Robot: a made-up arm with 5 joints.
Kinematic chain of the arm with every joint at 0, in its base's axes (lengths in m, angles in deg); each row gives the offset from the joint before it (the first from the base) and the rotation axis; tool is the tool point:
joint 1: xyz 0 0 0.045 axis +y
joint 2: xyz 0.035 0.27 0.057 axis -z
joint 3: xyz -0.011 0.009 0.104 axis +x
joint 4: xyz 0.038 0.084 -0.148 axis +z
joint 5: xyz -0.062 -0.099 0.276 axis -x
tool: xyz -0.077 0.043 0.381
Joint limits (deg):
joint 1: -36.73..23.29
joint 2: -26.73..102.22
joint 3: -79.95..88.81
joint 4: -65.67..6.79
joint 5: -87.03..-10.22
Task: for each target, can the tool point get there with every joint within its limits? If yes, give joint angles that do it. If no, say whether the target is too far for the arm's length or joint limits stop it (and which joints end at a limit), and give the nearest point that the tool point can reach.
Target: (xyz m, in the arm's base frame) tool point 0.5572 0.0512 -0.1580
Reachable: no: joint limits stop it (at a limit: joint 1, joint 2, joint 3, joint 4, joint 5) | nearest point 0.5812 0.2961 -0.1038 | short by 0.252 m
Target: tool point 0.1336 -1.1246 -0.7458
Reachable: no: too far | nearest point 0.1228 -0.1672 -0.0758 | short by 1.169 m
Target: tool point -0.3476 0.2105 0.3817
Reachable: yes | joints 18.02 53.48 38.38 -16.55 -69.38
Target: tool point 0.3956 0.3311 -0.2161
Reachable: no: joint limits stop it (at a limit: joint 1, joint 3, joint 4, joint 5) | nearest point 0.5767 0.3483 -0.1019 | short by 0.215 m
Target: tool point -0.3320 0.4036 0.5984
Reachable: yes | joints -25.39 77.22 -20.65 -6.85 -45.90
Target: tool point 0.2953 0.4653 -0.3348
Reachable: no: joint limits stop it (at a limit: joint 1, joint 2, joint 3, joint 5) | nearest point 0.0349 0.4200 -0.2136 | short by 0.291 m
